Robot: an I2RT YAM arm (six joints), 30 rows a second.
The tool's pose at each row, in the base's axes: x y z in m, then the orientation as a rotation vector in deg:
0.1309 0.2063 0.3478 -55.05 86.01 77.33
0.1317 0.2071 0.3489 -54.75 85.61 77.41
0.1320 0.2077 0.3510 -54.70 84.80 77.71
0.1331 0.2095 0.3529 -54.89 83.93 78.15
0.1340 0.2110 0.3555 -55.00 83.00 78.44
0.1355 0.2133 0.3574 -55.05 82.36 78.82
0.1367 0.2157 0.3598 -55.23 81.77 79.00
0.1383 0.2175 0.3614 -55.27 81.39 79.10
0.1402 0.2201 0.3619 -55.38 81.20 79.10
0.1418 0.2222 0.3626 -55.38 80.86 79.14
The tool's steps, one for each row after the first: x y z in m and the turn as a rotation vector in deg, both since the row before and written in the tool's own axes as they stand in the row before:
-0.0013 -0.0003 0.0009 -0.01 -0.45 -0.09
-0.0021 0.0004 0.0006 -0.38 -0.57 -0.27
-0.0021 -0.0003 0.0019 -0.60 -0.46 -0.29
-0.0027 0.0001 0.0016 -0.49 -0.54 -0.39
-0.0022 -0.0007 0.0025 -0.44 -0.40 -0.15
-0.0025 -0.0002 0.0026 -0.36 -0.27 -0.28
-0.0019 -0.0009 0.0020 -0.19 -0.22 -0.17
-0.0009 -0.0015 0.0028 -0.11 -0.05 -0.14
-0.0010 -0.0012 0.0022 -0.12 -0.22 -0.17

